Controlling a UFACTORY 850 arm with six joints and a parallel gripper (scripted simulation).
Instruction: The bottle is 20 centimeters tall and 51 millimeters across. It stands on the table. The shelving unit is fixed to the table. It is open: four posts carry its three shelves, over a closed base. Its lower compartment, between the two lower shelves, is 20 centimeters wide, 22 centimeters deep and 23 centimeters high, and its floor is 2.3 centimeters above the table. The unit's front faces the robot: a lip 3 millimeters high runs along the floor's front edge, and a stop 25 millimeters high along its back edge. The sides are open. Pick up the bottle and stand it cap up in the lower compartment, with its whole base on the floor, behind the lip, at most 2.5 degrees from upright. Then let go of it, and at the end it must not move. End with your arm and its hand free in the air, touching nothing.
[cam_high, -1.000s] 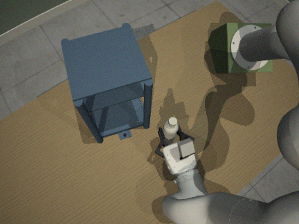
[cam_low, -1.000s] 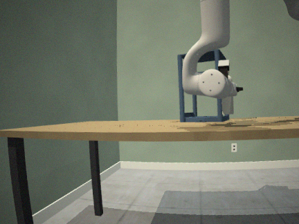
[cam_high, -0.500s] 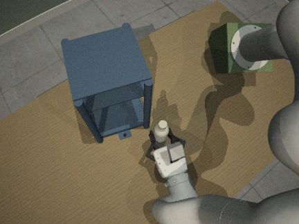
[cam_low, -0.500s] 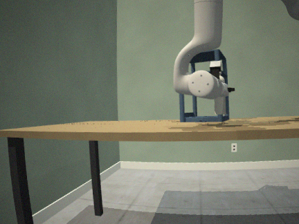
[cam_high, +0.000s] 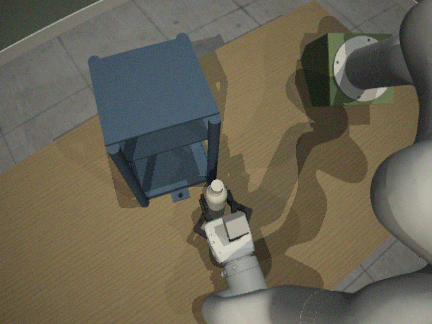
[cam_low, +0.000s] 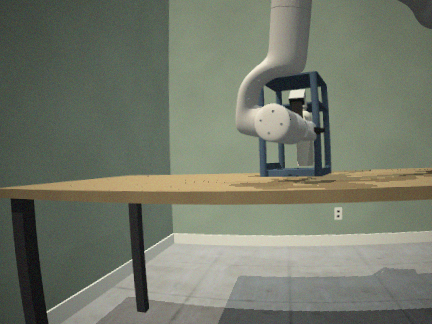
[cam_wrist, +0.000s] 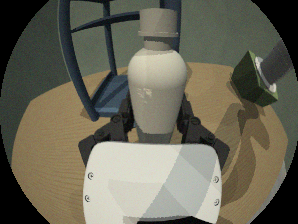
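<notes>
The blue shelving unit lies 30 mm ahead of my hand, 220 mm to the right of it and 40 mm above it.
</notes>
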